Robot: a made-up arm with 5 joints. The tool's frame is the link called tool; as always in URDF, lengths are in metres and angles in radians.
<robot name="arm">
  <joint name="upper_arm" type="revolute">
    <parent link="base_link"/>
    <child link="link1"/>
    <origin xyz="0.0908 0 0.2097" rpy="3.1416 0 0"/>
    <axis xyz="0 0 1"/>
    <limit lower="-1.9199" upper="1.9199"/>
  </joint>
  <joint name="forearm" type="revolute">
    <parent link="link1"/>
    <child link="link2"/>
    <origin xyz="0.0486 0.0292 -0.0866" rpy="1.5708 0 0"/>
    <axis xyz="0 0 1"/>
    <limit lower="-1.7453" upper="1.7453"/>
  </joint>
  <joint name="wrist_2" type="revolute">
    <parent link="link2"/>
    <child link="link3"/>
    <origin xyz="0.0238 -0.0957 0"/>
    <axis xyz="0 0 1"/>
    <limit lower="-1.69" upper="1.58"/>
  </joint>
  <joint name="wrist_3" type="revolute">
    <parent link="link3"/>
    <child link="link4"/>
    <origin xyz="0.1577 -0.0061 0"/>
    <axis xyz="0 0 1"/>
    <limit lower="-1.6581" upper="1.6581"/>
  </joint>
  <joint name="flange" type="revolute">
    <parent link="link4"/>
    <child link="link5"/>
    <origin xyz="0.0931 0 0.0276" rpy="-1.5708 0 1.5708"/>
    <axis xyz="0 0 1"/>
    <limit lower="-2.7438" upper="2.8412"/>
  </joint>
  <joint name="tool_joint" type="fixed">
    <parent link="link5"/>
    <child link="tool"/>
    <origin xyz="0 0 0" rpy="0 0 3.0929"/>
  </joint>
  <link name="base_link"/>
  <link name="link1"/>
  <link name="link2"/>
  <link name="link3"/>
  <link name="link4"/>
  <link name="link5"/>
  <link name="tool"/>
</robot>
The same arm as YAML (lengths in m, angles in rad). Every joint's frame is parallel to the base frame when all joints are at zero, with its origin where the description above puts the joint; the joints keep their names.
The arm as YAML. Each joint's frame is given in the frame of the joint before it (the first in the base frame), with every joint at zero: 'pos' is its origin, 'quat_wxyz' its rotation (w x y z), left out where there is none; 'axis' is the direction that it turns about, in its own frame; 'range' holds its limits. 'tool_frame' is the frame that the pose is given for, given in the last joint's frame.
length_unit: m
angle_unit: rad
joints:
  - joint: upper_arm
    pos: [0.0908, 0.0, 0.2097]
    axis: [0.0, 0.0, -1.0]
    range: [-1.9199, 1.9199]
  - joint: forearm
    pos: [0.0486, -0.0292, 0.0866]
    axis: [0.0, 1.0, 0.0]
    range: [-1.7453, 1.7453]
  - joint: wrist_2
    pos: [0.0238, 0.0, 0.0957]
    axis: [0.0, 1.0, 0.0]
    range: [-1.69, 1.58]
  - joint: wrist_3
    pos: [0.1577, 0.0, 0.0061]
    axis: [0.0, 1.0, 0.0]
    range: [-1.6581, 1.6581]
  - joint: flange
    pos: [0.0931, 0.0276, 0.0]
    axis: [-1.0, 0.0, 0.0]
    range: [-2.7438, 2.8412]
tool_frame:
  pos: [0.0, 0.0, 0.0]
  quat_wxyz: [0.706898, 0.017219, -0.706896, -0.017216]

